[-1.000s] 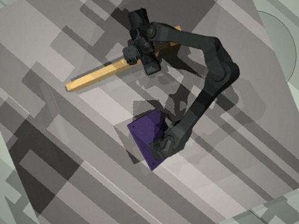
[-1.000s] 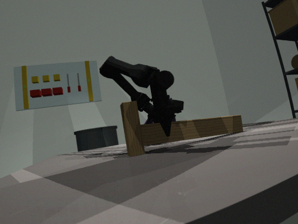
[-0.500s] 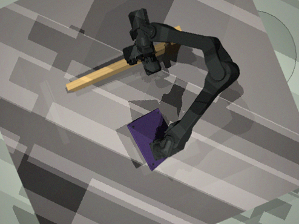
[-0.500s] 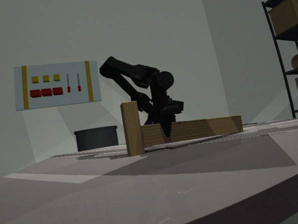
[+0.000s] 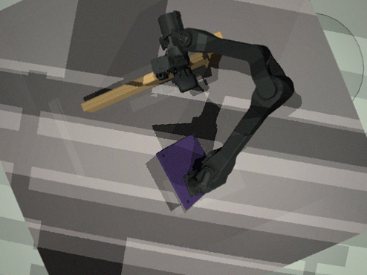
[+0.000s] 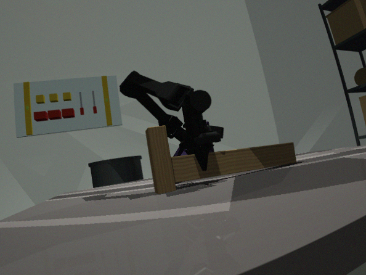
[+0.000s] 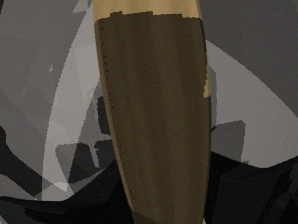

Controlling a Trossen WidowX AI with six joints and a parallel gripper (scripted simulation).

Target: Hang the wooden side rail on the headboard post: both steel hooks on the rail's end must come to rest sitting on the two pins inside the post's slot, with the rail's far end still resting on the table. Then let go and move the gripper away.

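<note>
My gripper tip is 120 mm to the left of the headboard post and 50 mm below it.
</note>
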